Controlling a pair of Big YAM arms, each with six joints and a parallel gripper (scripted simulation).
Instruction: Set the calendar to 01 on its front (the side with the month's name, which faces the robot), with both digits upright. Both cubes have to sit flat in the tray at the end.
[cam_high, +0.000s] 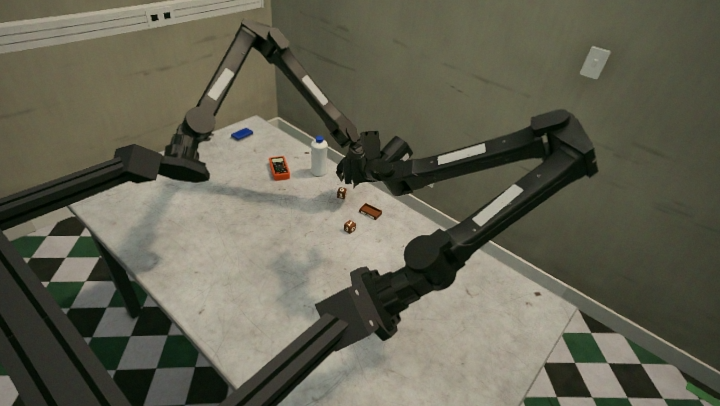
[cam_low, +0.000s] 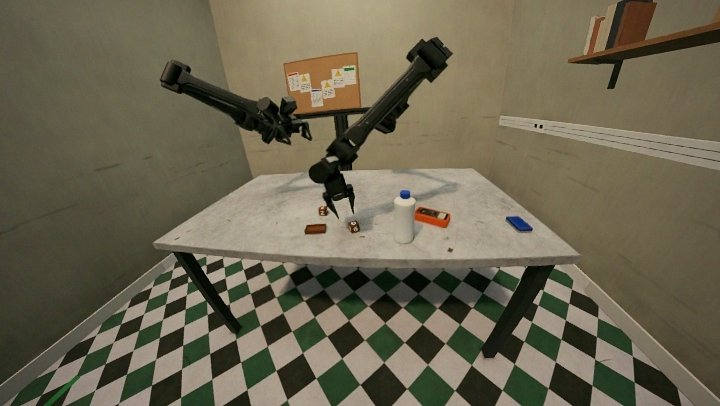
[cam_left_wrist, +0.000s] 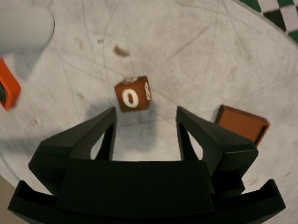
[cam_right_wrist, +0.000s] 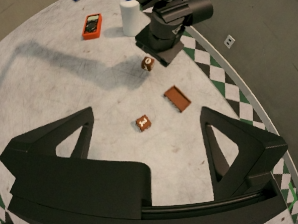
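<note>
My left gripper is now 10 mm past the brown tray, 120 mm to the left of it and 60 mm above it. Round my left hand: blue block 10 mm ahead, 630 mm to the left, 60 mm below; then white bottle 50 mm ahead, 190 mm to the left, 10 mm above.
</note>
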